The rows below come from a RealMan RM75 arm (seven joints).
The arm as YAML. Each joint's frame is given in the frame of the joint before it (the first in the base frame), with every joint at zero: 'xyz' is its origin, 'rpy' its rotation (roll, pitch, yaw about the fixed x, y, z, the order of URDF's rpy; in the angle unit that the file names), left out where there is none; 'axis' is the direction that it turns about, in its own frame. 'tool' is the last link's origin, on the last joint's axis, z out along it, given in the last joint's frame.
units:
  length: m
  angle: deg
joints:
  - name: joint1
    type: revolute
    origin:
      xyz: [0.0, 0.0, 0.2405]
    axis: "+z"
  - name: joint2
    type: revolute
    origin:
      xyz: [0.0, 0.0, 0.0]
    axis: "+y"
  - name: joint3
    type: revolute
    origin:
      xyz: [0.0, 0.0, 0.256]
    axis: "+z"
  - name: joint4
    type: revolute
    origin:
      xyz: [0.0, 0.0, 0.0]
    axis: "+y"
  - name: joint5
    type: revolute
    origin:
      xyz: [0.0, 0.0, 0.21]
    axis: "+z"
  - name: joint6
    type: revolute
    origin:
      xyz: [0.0, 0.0, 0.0]
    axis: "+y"
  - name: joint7
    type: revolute
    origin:
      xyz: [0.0, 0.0, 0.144]
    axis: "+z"
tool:
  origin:
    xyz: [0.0, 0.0, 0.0]
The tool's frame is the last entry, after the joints.
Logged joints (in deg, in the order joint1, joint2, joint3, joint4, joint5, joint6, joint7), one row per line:
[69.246 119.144 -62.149 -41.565 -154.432 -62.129 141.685]
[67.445 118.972 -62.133 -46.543 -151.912 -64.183 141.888]
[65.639 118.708 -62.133 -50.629 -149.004 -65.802 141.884]
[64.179 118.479 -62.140 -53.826 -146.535 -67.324 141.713]
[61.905 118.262 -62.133 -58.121 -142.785 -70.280 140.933]
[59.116 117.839 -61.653 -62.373 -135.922 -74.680 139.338]
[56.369 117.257 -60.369 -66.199 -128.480 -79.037 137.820]
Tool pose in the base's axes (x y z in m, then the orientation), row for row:
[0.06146 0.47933 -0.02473 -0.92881 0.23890 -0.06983 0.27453]
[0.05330 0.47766 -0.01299 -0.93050 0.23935 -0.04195 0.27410]
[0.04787 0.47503 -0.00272 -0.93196 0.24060 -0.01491 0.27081]
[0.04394 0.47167 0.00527 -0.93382 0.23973 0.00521 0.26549]
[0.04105 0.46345 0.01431 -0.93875 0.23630 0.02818 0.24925]
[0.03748 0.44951 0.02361 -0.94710 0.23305 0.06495 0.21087]
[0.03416 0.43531 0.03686 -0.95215 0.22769 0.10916 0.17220]
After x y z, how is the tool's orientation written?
As a quaternion, x y z w.
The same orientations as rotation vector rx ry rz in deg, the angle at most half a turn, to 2 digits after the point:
[-143.08 36.80 -10.76]
[-143.38 36.88 -6.46]
[-143.84 37.13 -2.30]
[-144.52 37.10 0.81]
[-146.50 36.88 4.40]
[-150.81 37.11 10.34]
[-154.82 37.02 17.75]

